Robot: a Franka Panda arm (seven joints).
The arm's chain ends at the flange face. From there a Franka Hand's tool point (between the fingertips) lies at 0.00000 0.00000 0.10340 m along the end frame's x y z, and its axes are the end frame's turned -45 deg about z.
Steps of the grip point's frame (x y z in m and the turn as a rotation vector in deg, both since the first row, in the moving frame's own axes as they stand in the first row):
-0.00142, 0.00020, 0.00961, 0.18, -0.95, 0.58
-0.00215, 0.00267, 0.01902, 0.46, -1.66, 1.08
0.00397, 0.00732, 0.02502, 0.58, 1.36, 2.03
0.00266, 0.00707, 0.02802, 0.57, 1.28, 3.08
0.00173, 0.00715, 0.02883, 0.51, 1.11, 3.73
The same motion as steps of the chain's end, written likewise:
0.00058, 0.00017, 0.00962, -0.54, -0.80, 0.58
0.00309, 0.00190, 0.01907, -0.85, -1.50, 1.08
0.00694, 0.00483, 0.02505, 1.37, 0.55, 2.03
0.00591, 0.00545, 0.02805, 1.31, 0.50, 3.08
0.00545, 0.00587, 0.02885, 1.15, 0.42, 3.73

